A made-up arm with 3 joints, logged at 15 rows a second.
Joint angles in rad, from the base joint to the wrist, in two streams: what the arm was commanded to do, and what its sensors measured. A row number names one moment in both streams.
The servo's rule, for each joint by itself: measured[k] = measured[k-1] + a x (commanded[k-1-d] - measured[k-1]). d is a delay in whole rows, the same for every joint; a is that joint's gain. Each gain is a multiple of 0.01, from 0.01 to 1. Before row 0 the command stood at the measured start. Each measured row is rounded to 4 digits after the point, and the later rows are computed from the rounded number. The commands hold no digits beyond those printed.
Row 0, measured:
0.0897, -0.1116, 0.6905
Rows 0 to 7, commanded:
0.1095, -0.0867, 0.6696
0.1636, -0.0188, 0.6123
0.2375, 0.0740, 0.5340
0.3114, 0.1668, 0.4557
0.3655, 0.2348, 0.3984
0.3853, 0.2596, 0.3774
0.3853, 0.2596, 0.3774
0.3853, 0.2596, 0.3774
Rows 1 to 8, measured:
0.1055, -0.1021, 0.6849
0.1520, -0.0704, 0.6653
0.2204, -0.0155, 0.6298
0.2932, 0.0538, 0.5828
0.3510, 0.1226, 0.5330
0.3784, 0.1747, 0.4910
0.3839, 0.2070, 0.4603
0.3850, 0.2270, 0.4379
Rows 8 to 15, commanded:
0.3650, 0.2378, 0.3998
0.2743, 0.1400, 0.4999
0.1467, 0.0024, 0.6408
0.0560, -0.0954, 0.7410
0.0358, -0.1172, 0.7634
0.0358, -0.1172, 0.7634
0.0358, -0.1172, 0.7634
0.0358, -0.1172, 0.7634
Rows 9 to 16, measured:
0.3690, 0.2311, 0.4276
0.2932, 0.1965, 0.4471
0.1760, 0.1227, 0.4994
0.0800, 0.0398, 0.5646
0.0446, -0.0199, 0.6183
0.0376, -0.0569, 0.6575
0.0362, -0.0798, 0.6861
0.0359, -0.0940, 0.7070

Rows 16 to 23, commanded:
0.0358, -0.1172, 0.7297
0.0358, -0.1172, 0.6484
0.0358, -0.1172, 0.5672
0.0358, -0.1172, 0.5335
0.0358, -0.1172, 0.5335
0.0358, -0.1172, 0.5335
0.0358, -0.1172, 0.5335
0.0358, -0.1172, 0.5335
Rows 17 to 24, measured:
0.0358, -0.1028, 0.7131
0.0358, -0.1083, 0.6956
0.0358, -0.1117, 0.6609
0.0358, -0.1138, 0.6265
0.0358, -0.1151, 0.6014
0.0358, -0.1159, 0.5831
0.0358, -0.1164, 0.5697
0.0358, -0.1167, 0.5599

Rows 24 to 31, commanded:
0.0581, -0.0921, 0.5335
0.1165, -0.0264, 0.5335
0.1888, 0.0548, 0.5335
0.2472, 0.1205, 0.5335
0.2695, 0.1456, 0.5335
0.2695, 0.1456, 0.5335
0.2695, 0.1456, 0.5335
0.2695, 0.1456, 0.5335
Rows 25 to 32, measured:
0.0536, -0.1074, 0.5528
0.1039, -0.0766, 0.5476
0.1718, -0.0267, 0.5438
0.2321, 0.0292, 0.5410
0.2620, 0.0734, 0.5390
0.2680, 0.1008, 0.5375
0.2692, 0.1178, 0.5364
0.2694, 0.1284, 0.5356

